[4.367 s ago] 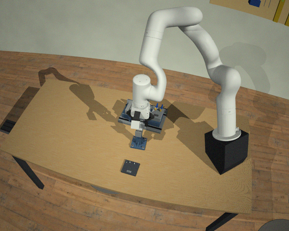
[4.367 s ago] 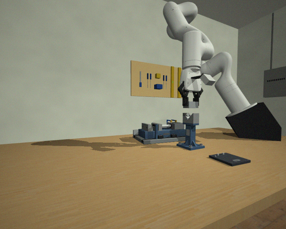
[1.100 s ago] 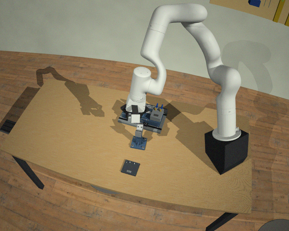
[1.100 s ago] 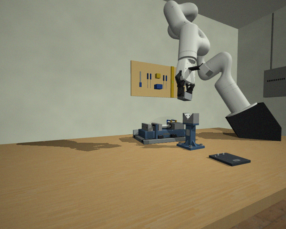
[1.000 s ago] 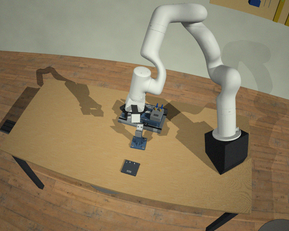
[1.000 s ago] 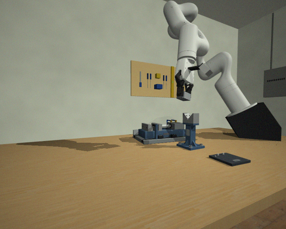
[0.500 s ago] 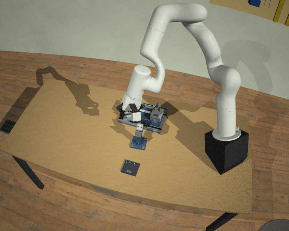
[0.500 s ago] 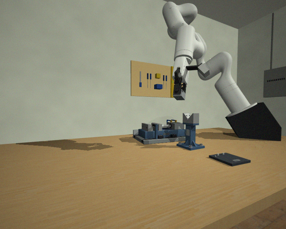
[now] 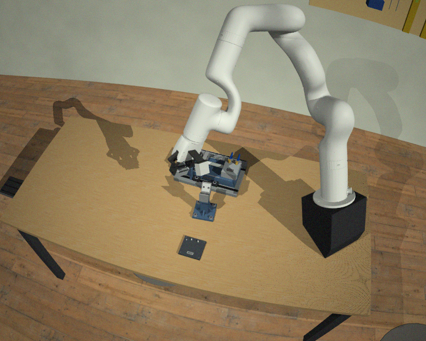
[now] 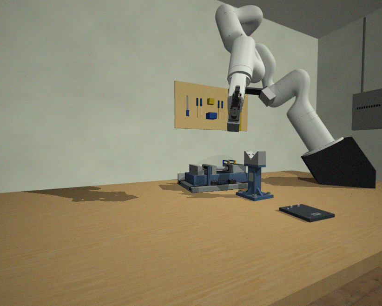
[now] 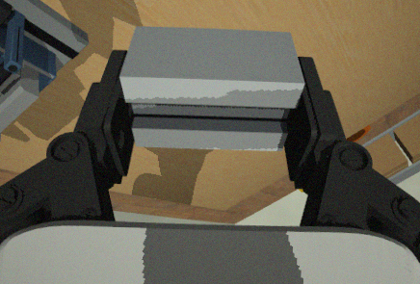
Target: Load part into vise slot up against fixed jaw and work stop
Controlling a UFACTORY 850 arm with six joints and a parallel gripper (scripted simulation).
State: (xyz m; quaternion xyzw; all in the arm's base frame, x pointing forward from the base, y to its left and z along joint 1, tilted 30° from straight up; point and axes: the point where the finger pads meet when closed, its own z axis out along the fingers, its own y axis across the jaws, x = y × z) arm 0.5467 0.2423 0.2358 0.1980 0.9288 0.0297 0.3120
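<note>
Now: the grey fixed jaw 22 cm to the right of my hand, 18 cm below it and 5 cm ahead of it. Also, from my hand: white cylinder rod 22 cm to the right, 18 cm below, 7 cm behind; black work stop rod 18 cm to the right, 17 cm below, 2 cm ahead; grey block right at my hand.
</note>
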